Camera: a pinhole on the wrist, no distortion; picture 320 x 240 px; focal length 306.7 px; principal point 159.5 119.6 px. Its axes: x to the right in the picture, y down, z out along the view. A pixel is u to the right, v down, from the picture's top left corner.
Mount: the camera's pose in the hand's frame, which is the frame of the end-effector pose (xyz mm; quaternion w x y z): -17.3 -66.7 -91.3 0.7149 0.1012 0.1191 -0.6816
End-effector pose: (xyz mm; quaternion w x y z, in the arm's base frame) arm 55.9 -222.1 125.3 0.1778 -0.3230 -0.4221 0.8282
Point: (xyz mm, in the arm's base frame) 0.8 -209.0 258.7
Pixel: 145 133
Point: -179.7 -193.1 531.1
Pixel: 247 137
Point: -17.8 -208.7 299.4
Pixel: 177 125
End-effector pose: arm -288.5 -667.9 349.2 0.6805 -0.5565 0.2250 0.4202
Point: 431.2 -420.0 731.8
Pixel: outside the picture
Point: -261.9 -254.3 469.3
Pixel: 70 158
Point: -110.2 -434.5 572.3
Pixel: 226 120
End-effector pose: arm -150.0 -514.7 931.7 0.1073 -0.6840 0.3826 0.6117
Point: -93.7 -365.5 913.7
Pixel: 214 56
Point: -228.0 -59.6 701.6
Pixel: 220 137
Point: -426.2 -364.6 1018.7
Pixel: outside the picture
